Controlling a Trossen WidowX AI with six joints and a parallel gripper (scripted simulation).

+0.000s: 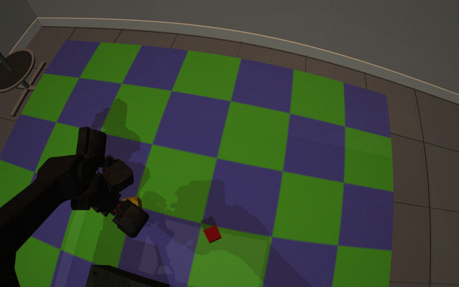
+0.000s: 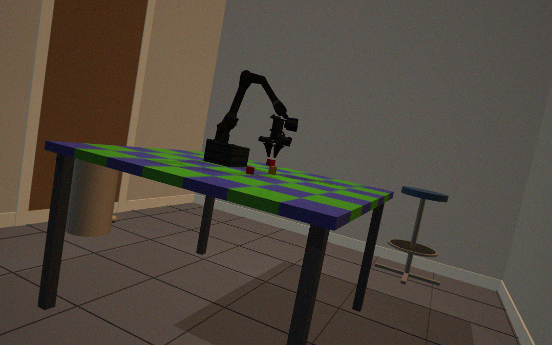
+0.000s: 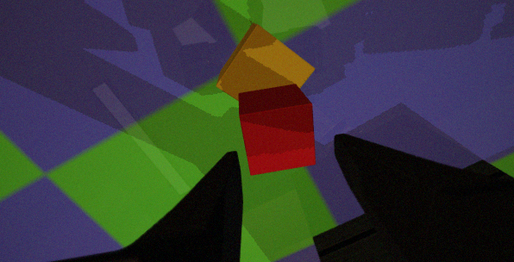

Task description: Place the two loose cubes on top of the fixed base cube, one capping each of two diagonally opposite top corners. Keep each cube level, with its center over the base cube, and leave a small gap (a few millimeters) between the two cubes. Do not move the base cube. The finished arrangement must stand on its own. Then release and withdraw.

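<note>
My gripper tip is now 60 mm above the yellow base cube, 20 mm short of it and 10 mm to the left of it.
</note>
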